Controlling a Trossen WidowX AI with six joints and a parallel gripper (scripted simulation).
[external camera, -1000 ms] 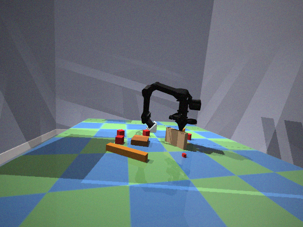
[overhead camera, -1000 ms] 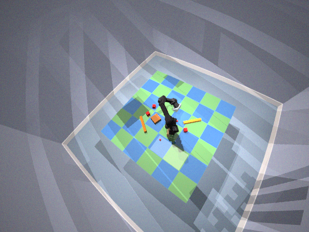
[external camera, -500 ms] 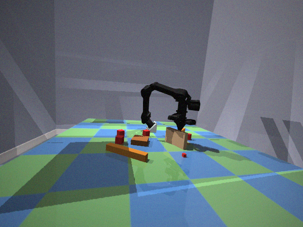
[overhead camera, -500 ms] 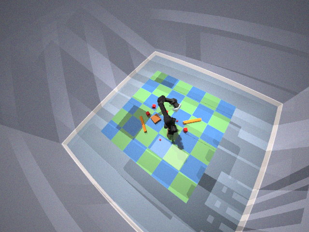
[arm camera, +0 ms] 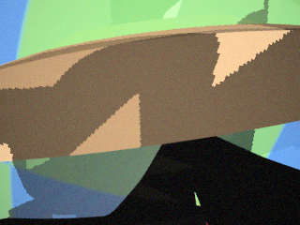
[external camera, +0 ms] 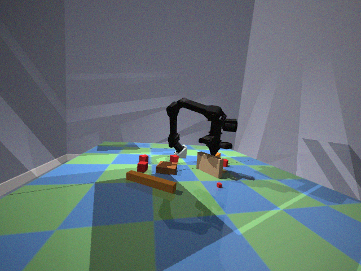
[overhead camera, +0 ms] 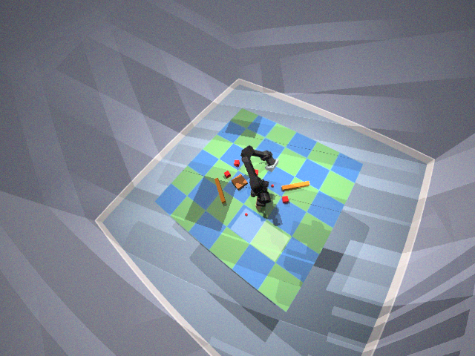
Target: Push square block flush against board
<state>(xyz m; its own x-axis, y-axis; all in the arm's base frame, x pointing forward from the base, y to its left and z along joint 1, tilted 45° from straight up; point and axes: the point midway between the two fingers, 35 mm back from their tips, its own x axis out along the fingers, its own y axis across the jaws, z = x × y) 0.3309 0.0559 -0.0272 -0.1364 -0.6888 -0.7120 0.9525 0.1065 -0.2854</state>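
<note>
Now: gripper tip 20 mm to the left of the board and 30 mm above it. Also, from my gripper tip: square block: 60 mm behind, 240 mm to the right, 60 mm below.
</note>
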